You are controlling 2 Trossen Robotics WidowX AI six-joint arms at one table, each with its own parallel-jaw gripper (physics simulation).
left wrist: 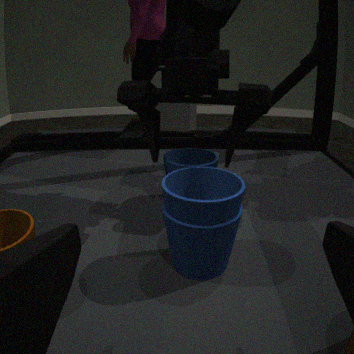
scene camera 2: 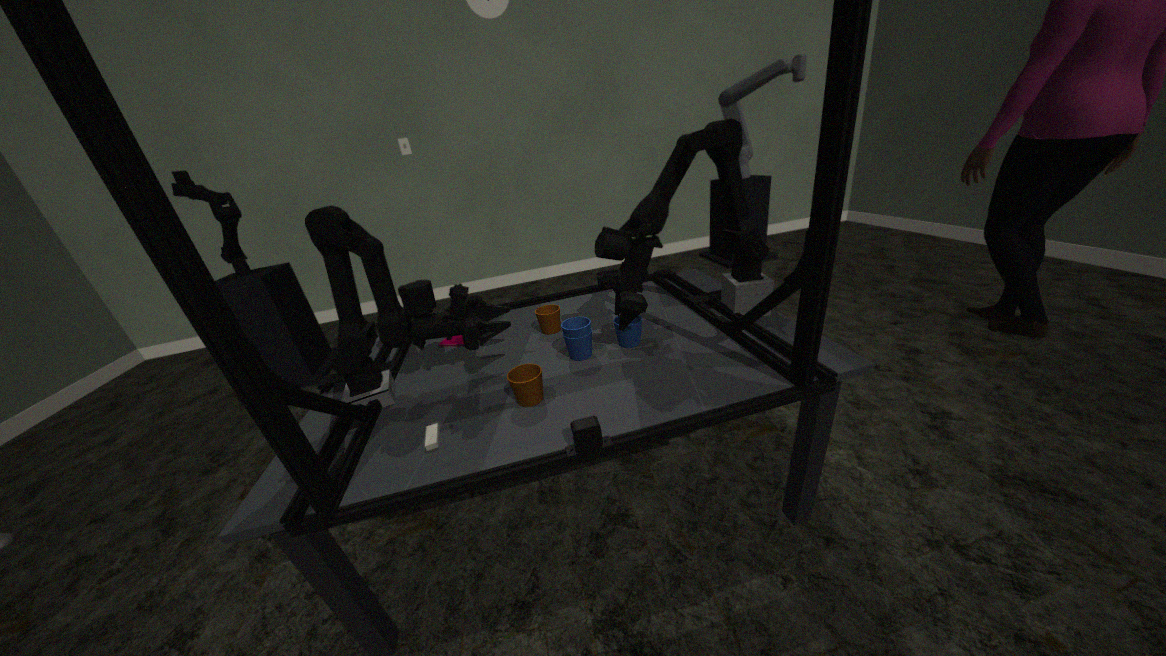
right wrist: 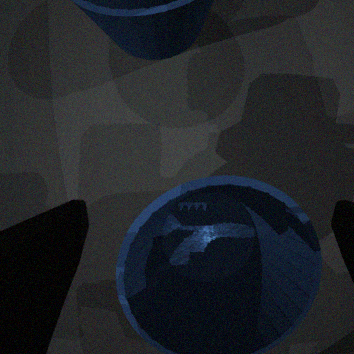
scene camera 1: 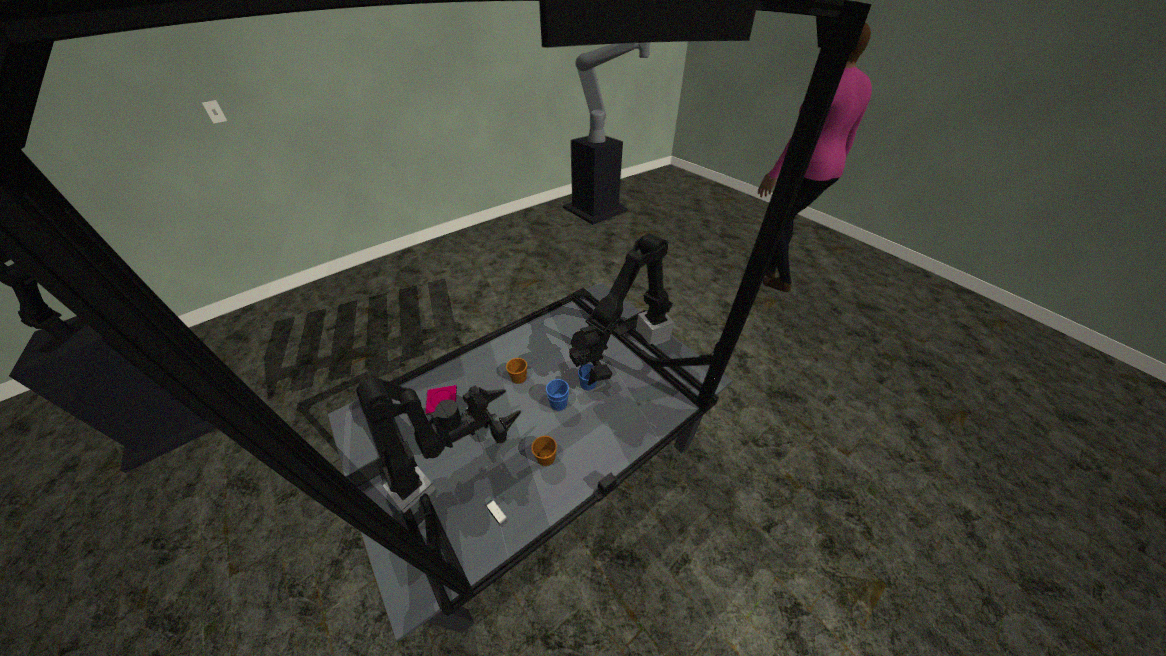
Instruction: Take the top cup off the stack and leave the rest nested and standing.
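Pixels of known places: left gripper, fingertip midpoint: (left wrist: 205,237) (scene camera 2: 510,316) (scene camera 1: 513,400); right gripper, fingertip midpoint: (left wrist: 189,164) (scene camera 2: 618,322) (right wrist: 215,214) (scene camera 1: 582,375); left arm's base, origin of the base link: (scene camera 2: 366,385) (scene camera 1: 406,484); right arm's base, origin of the base link: (scene camera 2: 746,277) (scene camera 1: 655,317).
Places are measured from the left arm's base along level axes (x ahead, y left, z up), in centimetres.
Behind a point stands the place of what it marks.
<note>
Two nested blue cups form a stack (scene camera 1: 557,394) (scene camera 2: 578,342) {z 1.2, x 48.1, y -15.4 cm} (left wrist: 201,245) {z 0.4, x 46.2, y -11.2 cm} (right wrist: 155,37) {z -0.3, x 52.5, y -13.0 cm} that stands upright near the middle of the table. A single blue cup (scene camera 1: 584,378) {z -3.7, x 63.1, y -12.1 cm} (scene camera 2: 628,334) {z -0.1, x 60.7, y -17.3 cm} (left wrist: 190,158) {z 0.9, x 65.4, y -15.3 cm} (right wrist: 287,260) {z 0.2, x 63.6, y -11.7 cm} stands upright to the right of the stack in both scene views, apart from it. My right gripper (scene camera 2: 630,314) {z 2.1, x 60.1, y -13.8 cm} (left wrist: 189,164) {z 2.1, x 60.1, y -13.8 cm} (right wrist: 215,214) {z 2.1, x 60.1, y -13.8 cm} is open at this cup, with its fingers on either side of the rim and clear of it. My left gripper (scene camera 1: 512,403) {z 9.5, x 35.1, y -7.8 cm} (scene camera 2: 510,316) {z 9.5, x 35.1, y -7.8 cm} (left wrist: 205,237) {z 9.5, x 35.1, y -7.8 cm} is open and empty, left of the stack and facing it.
One orange cup (scene camera 1: 516,371) {z -3.3, x 49.4, y 8.8 cm} (scene camera 2: 548,320) {z 0.5, x 47.3, y 3.4 cm} stands behind the stack and another orange cup (scene camera 1: 544,452) {z -3.9, x 33.4, y -20.9 cm} (scene camera 2: 527,386) {z 1.3, x 32.0, y -25.6 cm} stands in front. A magenta square (scene camera 1: 441,397) {z -3.4, x 24.6, y 20.2 cm} (scene camera 2: 451,341) {z -3.5, x 21.0, y 18.4 cm} lies near the left arm. A white block (scene camera 1: 496,512) {z -3.0, x 12.0, y -23.5 cm} (scene camera 2: 431,438) {z -3.0, x 12.1, y -24.6 cm} lies at the front left. Black frame posts surround the table.
</note>
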